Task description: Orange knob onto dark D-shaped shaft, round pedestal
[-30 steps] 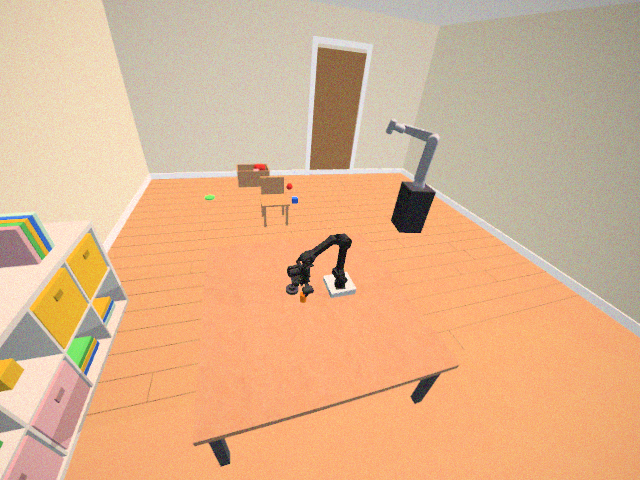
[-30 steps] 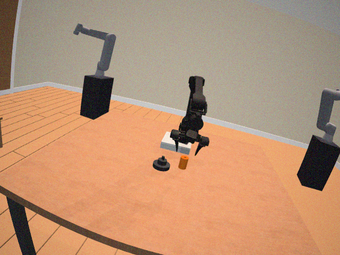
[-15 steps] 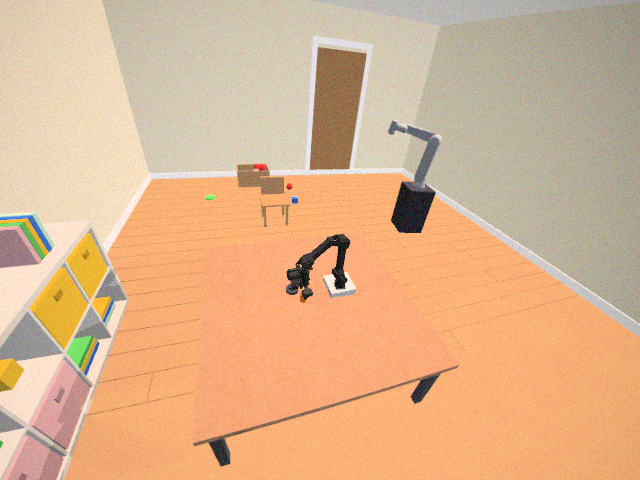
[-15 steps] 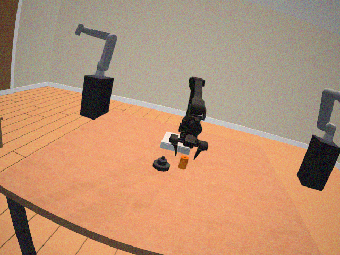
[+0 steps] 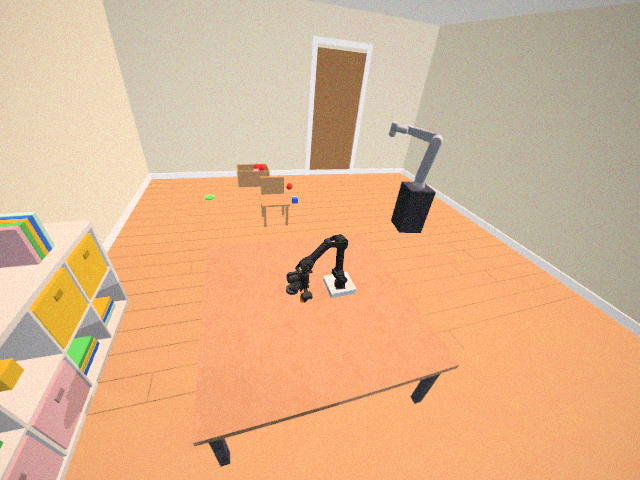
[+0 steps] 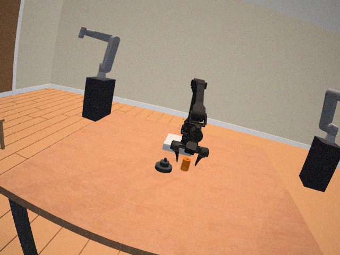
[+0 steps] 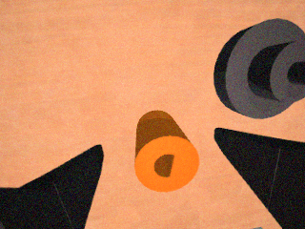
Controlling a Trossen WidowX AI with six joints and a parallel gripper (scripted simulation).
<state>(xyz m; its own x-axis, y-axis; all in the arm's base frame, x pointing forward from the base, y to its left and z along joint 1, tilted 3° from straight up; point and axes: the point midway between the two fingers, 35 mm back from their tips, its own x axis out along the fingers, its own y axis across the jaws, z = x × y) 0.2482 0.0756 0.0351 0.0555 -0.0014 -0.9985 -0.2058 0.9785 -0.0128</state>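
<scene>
My gripper tip is now right at the orange knob. The rest, counted from my gripper tip: pedestal (60 mm ahead, 90 mm to the right).
</scene>
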